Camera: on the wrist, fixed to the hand. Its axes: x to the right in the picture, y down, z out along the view.
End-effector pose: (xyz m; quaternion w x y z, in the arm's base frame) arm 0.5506 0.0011 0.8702 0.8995 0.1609 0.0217 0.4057
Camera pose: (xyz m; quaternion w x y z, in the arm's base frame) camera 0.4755 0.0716 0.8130 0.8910 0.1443 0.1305 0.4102
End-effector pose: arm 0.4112 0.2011 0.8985 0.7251 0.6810 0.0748 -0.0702
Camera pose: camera 0.4229 0.2921 0.9725 0.6913 0.7056 0.1558 -0.0077
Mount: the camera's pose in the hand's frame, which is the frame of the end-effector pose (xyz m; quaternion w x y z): -0.0036 0.0804 -0.0861 0.9939 0.0305 0.1055 -0.0104
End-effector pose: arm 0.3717 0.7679 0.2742 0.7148 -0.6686 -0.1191 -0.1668
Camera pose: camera 0.3958 0.6865 0.1925 0.7417 -0.6239 -0.0550 -0.2401
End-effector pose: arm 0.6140 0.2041 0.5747 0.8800 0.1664 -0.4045 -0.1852
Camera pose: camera 0.6938 0.2885 0.5548 0.9103 0.2160 -0.3131 -0.1633
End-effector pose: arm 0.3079 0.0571 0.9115 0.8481 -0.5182 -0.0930 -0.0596
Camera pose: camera 0.3285 0.0171 0.8026 0.8679 -0.4819 -0.0102 -0.1199
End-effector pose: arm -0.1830 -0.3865 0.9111 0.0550 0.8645 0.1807 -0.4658
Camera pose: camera -0.0879 -0.4394 0.9564 0.0044 0.9082 0.1802 -0.3778
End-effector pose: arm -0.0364 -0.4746 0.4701 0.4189 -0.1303 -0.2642 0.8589
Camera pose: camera -0.0482 -0.4887 0.3537 0.4571 -0.2046 -0.1936 0.8436
